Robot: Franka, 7 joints.
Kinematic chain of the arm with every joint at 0, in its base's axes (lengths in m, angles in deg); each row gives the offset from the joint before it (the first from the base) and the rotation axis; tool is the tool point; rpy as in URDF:
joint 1: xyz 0 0 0.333 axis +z
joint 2: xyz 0 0 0 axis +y
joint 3: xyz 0 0 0.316 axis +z
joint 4: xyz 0.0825 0 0 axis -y
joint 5: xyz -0.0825 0 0.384 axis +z
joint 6: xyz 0 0 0 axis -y
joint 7: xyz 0.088 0 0 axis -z
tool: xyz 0 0 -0.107 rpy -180 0 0
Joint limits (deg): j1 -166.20..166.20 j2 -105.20..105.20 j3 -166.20..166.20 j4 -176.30..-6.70 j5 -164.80..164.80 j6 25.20..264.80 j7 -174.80..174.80
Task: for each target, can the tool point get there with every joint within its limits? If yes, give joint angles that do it. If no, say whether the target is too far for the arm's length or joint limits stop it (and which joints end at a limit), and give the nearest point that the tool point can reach.
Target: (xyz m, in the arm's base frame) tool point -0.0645 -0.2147 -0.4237
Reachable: no: joint limits stop it (at a limit: joint 2) | nearest point -0.0664 -0.2209 -0.3582 | short by 0.066 m
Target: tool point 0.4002 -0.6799 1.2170
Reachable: no: too far | nearest point 0.2898 -0.4923 0.9731 | short by 0.327 m
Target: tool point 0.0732 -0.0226 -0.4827
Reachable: no: joint limits stop it (at a limit: joint 2) | nearest point 0.1176 -0.0363 -0.3360 | short by 0.154 m
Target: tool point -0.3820 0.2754 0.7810
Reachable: yes | joints -120.09 52.07 -127.91 -107.02 105.88 146.40 -91.95
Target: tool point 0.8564 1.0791 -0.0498
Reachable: no: too far | nearest point 0.5138 0.6475 0.1033 | short by 0.572 m
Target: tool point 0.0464 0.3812 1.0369
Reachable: yes | joints -63.25 -36.16 77.68 -37.50 -118.83 77.42 15.48
